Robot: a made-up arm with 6 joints. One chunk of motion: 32 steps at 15 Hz.
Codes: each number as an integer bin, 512 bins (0 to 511) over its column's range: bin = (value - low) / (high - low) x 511, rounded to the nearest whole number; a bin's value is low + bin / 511 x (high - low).
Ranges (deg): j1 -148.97..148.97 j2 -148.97..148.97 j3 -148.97..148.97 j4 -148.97..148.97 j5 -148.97..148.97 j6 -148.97..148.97
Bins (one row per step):
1: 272 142 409 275 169 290
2: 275 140 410 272 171 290
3: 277 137 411 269 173 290
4: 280 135 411 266 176 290
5: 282 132 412 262 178 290
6: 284 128 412 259 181 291
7: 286 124 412 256 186 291
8: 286 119 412 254 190 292
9: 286 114 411 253 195 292
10: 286 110 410 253 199 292
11: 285 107 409 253 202 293
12: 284 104 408 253 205 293
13: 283 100 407 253 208 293
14: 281 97 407 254 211 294
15: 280 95 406 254 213 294
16: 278 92 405 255 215 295
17: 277 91 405 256 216 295
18: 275 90 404 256 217 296
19: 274 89 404 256 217 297
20: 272 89 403 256 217 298
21: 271 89 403 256 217 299
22: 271 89 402 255 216 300
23: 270 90 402 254 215 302
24: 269 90 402 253 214 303
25: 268 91 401 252 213 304
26: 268 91 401 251 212 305
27: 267 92 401 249 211 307
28: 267 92 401 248 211 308
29: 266 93 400 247 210 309
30: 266 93 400 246 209 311
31: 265 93 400 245 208 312
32: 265 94 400 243 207 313
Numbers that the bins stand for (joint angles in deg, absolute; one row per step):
1: 9.62 -66.18 89.50 11.37 -50.43 20.12
2: 11.37 -67.34 90.08 9.62 -49.27 20.12
3: 12.54 -69.09 90.66 7.87 -48.10 20.12
4: 14.28 -70.26 90.66 6.12 -46.35 20.12
5: 15.45 -72.01 91.25 3.79 -45.19 20.12
6: 16.62 -74.34 91.25 2.04 -43.44 20.70
7: 17.78 -76.67 91.25 0.29 -40.52 20.70
8: 17.78 -79.59 91.25 -0.87 -38.19 21.28
9: 17.78 -82.50 90.66 -1.46 -35.27 21.28
10: 17.78 -84.83 90.08 -1.46 -32.94 21.28
11: 17.20 -86.58 89.50 -1.46 -31.19 21.86
12: 16.62 -88.33 88.92 -1.46 -29.44 21.86
13: 16.03 -90.66 88.33 -1.46 -27.70 21.86
14: 14.87 -92.41 88.33 -0.87 -25.95 22.45
15: 14.28 -93.58 87.75 -0.87 -24.78 22.45
16: 13.12 -95.33 87.17 -0.29 -23.61 23.03
17: 12.54 -95.91 87.17 0.29 -23.03 23.03
18: 11.37 -96.50 86.58 0.29 -22.45 23.61
19: 10.79 -97.08 86.58 0.29 -22.45 24.20
20: 9.62 -97.08 86.00 0.29 -22.45 24.78
21: 9.04 -97.08 86.00 0.29 -22.45 25.36
22: 9.04 -97.08 85.42 -0.29 -23.03 25.95
23: 8.45 -96.50 85.42 -0.87 -23.61 27.11
24: 7.87 -96.50 85.42 -1.46 -24.20 27.70
25: 7.29 -95.91 84.83 -2.04 -24.78 28.28
26: 7.29 -95.91 84.83 -2.62 -25.36 28.86
27: 6.71 -95.33 84.83 -3.79 -25.95 30.03
28: 6.71 -95.33 84.83 -4.37 -25.95 30.61
29: 6.12 -94.75 84.25 -4.96 -26.53 31.19
30: 6.12 -94.75 84.25 -5.54 -27.11 32.36
31: 5.54 -94.75 84.25 -6.12 -27.70 32.94
32: 5.54 -94.16 84.25 -7.29 -28.28 33.53

